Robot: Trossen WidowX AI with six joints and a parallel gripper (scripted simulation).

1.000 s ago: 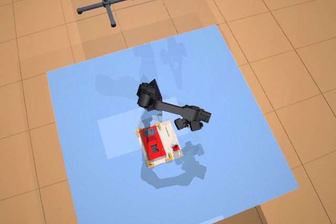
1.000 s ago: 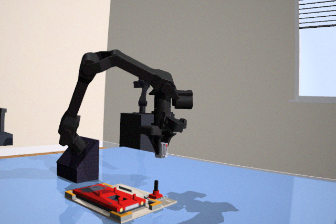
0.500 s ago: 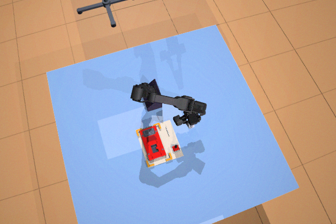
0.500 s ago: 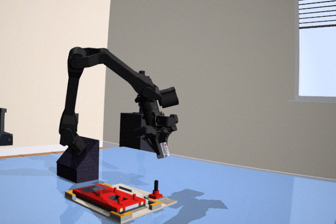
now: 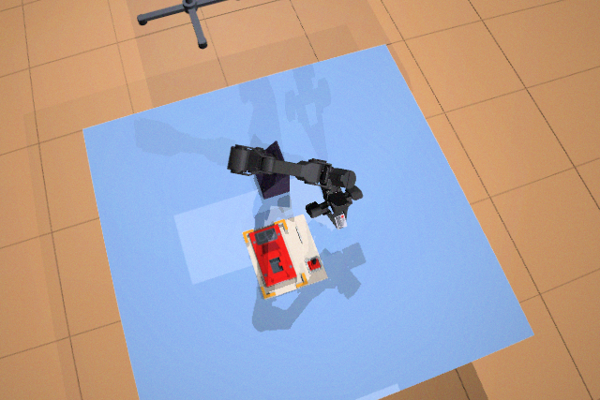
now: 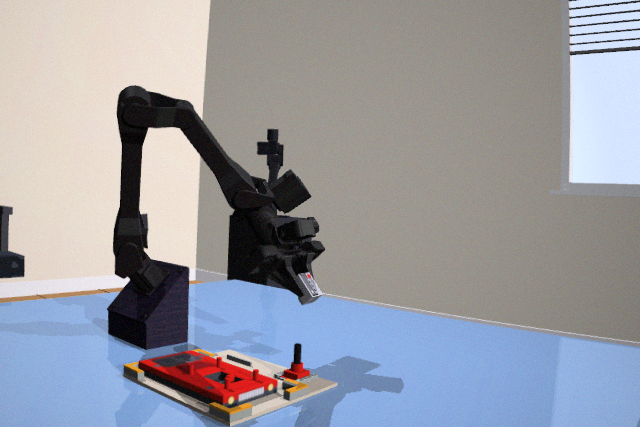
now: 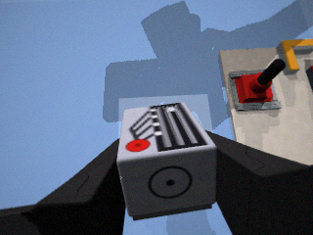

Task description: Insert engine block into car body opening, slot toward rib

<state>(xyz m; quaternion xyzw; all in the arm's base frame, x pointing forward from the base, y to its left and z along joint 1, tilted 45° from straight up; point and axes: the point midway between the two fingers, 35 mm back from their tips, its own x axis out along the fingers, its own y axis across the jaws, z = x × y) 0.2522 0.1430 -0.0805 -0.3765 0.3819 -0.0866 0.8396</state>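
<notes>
Right now the dark peg is 8 cm ahead of my gripper tip, 11 cm to the right of it and 8 cm below it. The rest, counted from my gripper tip: grey engine block 1 cm behind, 1 cm to the right, 1 cm above.
</notes>
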